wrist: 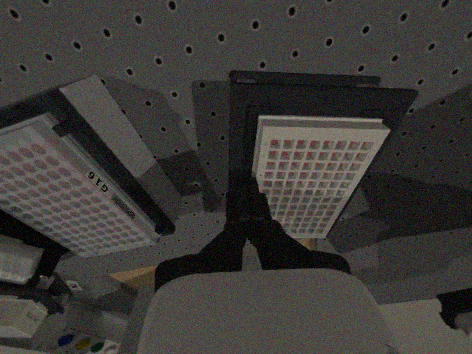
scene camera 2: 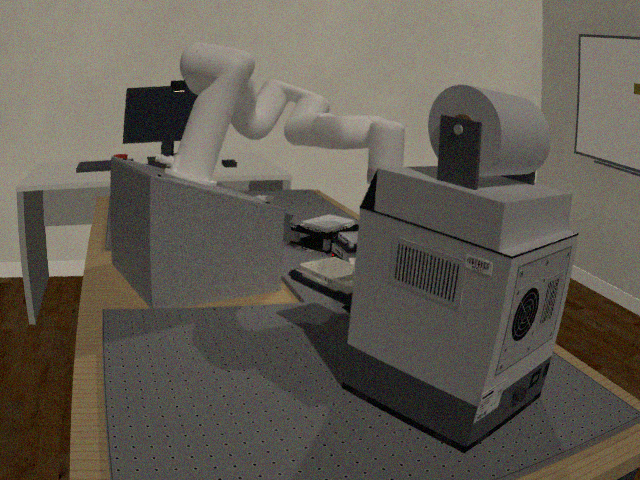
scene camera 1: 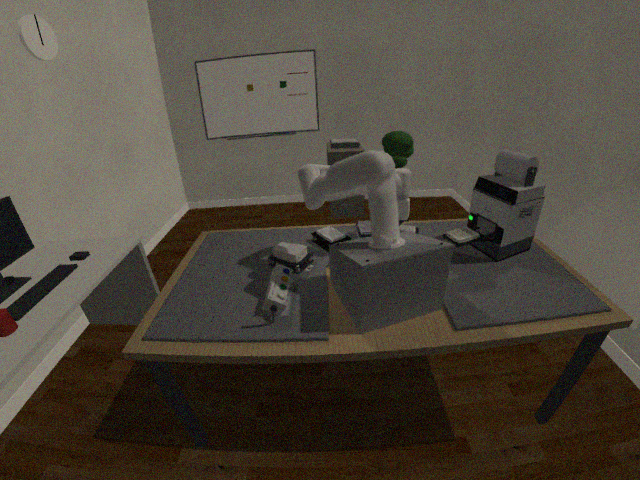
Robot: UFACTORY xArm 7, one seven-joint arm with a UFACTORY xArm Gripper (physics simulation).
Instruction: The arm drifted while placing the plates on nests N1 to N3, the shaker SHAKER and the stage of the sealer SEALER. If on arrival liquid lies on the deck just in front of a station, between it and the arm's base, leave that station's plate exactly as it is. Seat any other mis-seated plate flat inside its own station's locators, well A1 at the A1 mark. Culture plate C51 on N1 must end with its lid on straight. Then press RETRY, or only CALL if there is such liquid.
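Frame: origin at the arm's base, x ahead, y left, z up, level; millimetres.
Seen in the pictures: gripper, between the fingertips: [wrist: 243, 189]; arm's base, origin of its link: [scene camera 2: 189, 179] [scene camera 1: 386, 244].
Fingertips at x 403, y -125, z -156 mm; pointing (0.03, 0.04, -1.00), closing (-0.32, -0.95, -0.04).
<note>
Offsets run from my fingertips to a thing's middle. "*": to the spot under its first point.
In the wrist view my gripper [wrist: 243, 189] is shut and empty, its dark fingertips overlapping the near left edge of a white plate with reddish wells {dx -19, dy -46, dz -3 mm} [wrist: 320, 175]. This plate sits on a dark nest {* dx +57, dy -12, dz -10 mm} [wrist: 240, 115], which shows widely past its left and far edges. A clear-topped plate marked G16 {dx +29, dy +136, dz +8 mm} [wrist: 65, 195] lies in a dark holder to the left. The sealer {dx -88, dy -499, dz +174 mm} [scene camera 1: 509, 222] [scene camera 2: 423, 268] has a pale plate {dx -186, dy -256, dz +64 mm} [scene camera 1: 461, 236] [scene camera 2: 328, 269] at its front. The button panel {dx -409, dy +516, dz -13 mm} [scene camera 1: 276, 297] has blue, yellow and green buttons. The arm and sealer hide the gripper in the scene views. I cannot tell liquid from shadow.
The arm's base block [scene camera 1: 392, 284] [scene camera 2: 196, 242] stands between the grey deck mats. A white-topped plate {dx -173, dy +497, dz +3 mm} [scene camera 1: 291, 252] stands behind the button panel. Another plate {dx -8, dy +320, dz +1 mm} [scene camera 1: 331, 235] sits on a dark holder left of the arm. A large roll {dx -82, dy -510, dz +344 mm} [scene camera 2: 485, 129] tops the sealer.
</note>
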